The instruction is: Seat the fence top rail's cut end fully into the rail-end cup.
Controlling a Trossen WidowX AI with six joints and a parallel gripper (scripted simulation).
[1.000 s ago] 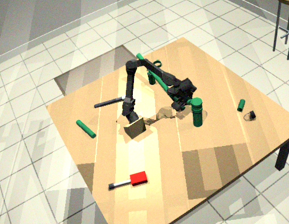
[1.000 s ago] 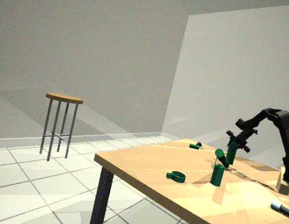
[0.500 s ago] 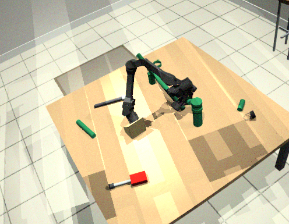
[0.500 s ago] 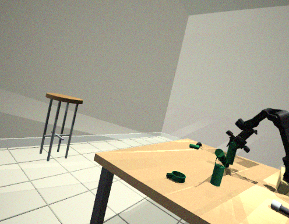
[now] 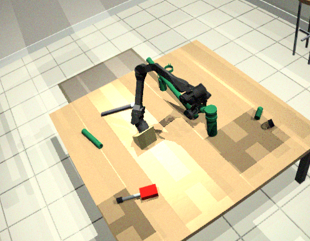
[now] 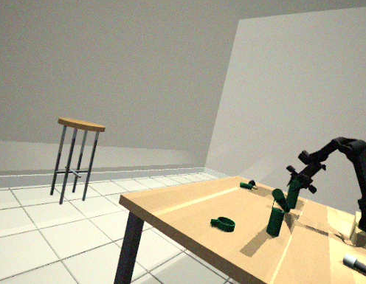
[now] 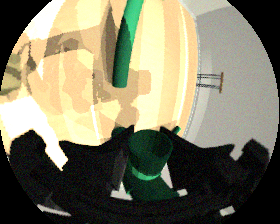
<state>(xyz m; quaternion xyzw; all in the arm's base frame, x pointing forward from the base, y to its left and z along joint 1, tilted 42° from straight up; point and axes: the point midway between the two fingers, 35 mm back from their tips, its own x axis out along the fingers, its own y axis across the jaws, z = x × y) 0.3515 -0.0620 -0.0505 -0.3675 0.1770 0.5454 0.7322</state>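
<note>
The rail-end cup is 30 mm to the right of my gripper tip, 30 mm above it and 10 mm behind it. The rest, counted from my gripper tip: short green piece: 310 mm ahead, 130 mm to the right, 100 mm below; then small black clip: 290 mm ahead, 230 mm to the right, 100 mm below; then small green line post: 430 mm to the left, 80 mm behind, 10 mm below.
</note>
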